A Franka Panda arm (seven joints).
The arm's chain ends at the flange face. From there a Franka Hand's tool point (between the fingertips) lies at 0.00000 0.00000 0.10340 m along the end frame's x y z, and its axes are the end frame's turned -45 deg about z.
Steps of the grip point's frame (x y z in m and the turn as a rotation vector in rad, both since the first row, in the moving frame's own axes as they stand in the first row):
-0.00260, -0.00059, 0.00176, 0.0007, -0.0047, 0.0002
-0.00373, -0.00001, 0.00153, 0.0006, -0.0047, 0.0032
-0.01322, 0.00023, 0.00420, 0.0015, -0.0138, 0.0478
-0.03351, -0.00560, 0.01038, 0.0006, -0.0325, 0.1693
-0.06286, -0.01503, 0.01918, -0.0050, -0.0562, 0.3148
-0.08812, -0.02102, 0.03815, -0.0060, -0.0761, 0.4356
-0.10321, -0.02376, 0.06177, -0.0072, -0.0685, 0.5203
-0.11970, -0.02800, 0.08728, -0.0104, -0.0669, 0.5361
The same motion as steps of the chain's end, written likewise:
-0.00186, 0.00113, 0.00176, -0.0028, -0.0038, 0.0002
-0.00226, 0.00233, 0.00153, -0.0029, -0.0037, 0.0032
-0.00805, 0.00864, 0.00421, -0.0087, -0.0108, 0.0478
-0.02505, 0.01762, 0.01043, -0.0226, -0.0234, 0.1693
-0.05070, 0.03001, 0.01934, -0.0433, -0.0362, 0.3148
-0.07093, 0.04274, 0.03845, -0.0581, -0.0496, 0.4356
-0.08410, 0.05203, 0.06201, -0.0535, -0.0433, 0.5203
-0.09903, 0.06054, 0.08751, -0.0547, -0.0400, 0.5361

